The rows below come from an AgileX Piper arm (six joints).
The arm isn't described. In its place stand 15 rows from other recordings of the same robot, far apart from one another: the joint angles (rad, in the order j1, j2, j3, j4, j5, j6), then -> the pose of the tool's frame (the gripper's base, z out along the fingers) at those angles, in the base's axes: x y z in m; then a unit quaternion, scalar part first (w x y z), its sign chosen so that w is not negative.
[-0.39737 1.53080 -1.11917 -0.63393 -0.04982 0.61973] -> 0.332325 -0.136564 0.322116 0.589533 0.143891 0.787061 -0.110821
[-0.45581 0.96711 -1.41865 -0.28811 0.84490 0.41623] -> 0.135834 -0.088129 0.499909 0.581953 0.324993 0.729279 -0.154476
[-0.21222 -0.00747 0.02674 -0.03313 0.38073 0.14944] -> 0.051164 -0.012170 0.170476 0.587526 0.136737 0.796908 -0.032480
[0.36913 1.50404 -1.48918 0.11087 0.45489 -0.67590] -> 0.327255 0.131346 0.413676 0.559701 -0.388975 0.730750 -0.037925
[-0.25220 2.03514 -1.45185 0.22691 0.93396 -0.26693] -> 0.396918 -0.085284 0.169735 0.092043 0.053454 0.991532 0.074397
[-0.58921 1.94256 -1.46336 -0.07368 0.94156 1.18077] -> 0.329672 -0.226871 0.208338 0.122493 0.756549 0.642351 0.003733
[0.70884 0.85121 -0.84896 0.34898 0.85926 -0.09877] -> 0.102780 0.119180 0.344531 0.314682 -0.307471 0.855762 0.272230
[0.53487 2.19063 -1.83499 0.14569 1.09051 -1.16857] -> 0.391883 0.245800 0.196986 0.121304 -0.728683 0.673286 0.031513
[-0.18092 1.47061 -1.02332 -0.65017 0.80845 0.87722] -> 0.281000 -0.091899 0.268899 0.270204 0.321910 0.887367 -0.189589
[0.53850 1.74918 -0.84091 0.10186 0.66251 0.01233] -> 0.240213 0.150132 0.135076 0.032915 -0.222074 0.973497 0.043629
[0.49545 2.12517 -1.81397 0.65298 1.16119 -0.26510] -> 0.373071 0.259257 0.235821 0.052172 -0.257279 0.912811 0.312829
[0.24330 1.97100 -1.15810 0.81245 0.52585 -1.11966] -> 0.366427 0.125120 0.142343 0.238352 -0.333755 0.897060 0.164558
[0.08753 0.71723 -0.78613 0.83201 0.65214 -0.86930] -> 0.129985 0.052392 0.372934 0.575823 -0.228265 0.766788 0.168400
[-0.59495 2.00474 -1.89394 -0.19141 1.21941 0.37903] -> 0.350573 -0.256876 0.294458 0.151354 0.443843 0.876248 -0.110838
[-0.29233 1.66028 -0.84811 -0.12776 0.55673 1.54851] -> 0.278010 -0.090066 0.164072 0.140520 0.756419 0.636765 0.051143
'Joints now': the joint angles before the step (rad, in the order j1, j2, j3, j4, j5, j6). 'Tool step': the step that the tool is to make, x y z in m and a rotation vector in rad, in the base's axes. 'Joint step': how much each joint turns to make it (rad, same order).
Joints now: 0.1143, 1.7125, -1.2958, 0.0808, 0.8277, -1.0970
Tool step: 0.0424, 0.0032, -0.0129, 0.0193, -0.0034, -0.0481
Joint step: -0.0039, 0.1546, -0.1631, -0.0011, 0.0001, 0.0488
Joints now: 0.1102, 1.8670, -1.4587, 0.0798, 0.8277, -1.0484
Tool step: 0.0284, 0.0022, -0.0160, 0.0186, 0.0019, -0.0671
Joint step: 0.0001, 0.1128, -0.1086, -0.0140, -0.0085, 0.0781
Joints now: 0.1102, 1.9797, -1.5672, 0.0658, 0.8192, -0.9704
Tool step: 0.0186, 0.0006, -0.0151, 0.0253, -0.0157, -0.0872
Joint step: 0.0000, 0.0747, -0.0575, -0.0199, -0.0397, 0.1013
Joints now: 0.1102, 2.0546, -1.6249, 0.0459, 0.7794, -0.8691
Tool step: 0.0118, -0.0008, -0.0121, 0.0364, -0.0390, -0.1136
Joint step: 0.0001, 0.0428, -0.0155, -0.0321, -0.0730, 0.1379
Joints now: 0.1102, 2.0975, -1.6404, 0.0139, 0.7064, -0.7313
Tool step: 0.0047, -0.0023, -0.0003, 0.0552, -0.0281, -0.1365
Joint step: -0.0020, 0.0082, -0.0068, -0.0327, -0.0353, 0.1679
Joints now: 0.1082, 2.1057, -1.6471, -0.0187, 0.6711, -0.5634
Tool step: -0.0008, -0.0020, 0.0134, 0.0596, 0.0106, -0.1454
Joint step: -0.0001, -0.0150, -0.0306, -0.0299, 0.0536, 0.1778
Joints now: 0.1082, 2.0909, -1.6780, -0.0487, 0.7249, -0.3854
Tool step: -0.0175, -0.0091, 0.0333, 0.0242, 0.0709, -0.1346
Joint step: -0.0099, -0.0730, -0.0251, -0.0313, 0.1731, 0.1386
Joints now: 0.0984, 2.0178, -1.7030, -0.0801, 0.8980, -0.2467
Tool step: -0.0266, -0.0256, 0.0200, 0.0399, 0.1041, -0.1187
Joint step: -0.0593, -0.0843, 0.0388, 0.0315, 0.1494, 0.0473
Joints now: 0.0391, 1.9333, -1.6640, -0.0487, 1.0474, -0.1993
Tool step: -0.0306, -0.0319, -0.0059, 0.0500, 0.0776, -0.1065
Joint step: -0.0893, -0.0849, 0.1423, 0.0487, 0.0206, 0.0069
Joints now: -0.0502, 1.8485, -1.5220, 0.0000, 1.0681, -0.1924
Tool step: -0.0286, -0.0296, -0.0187, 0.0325, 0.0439, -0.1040
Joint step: -0.0921, -0.0630, 0.1620, 0.0288, -0.0522, 0.0031
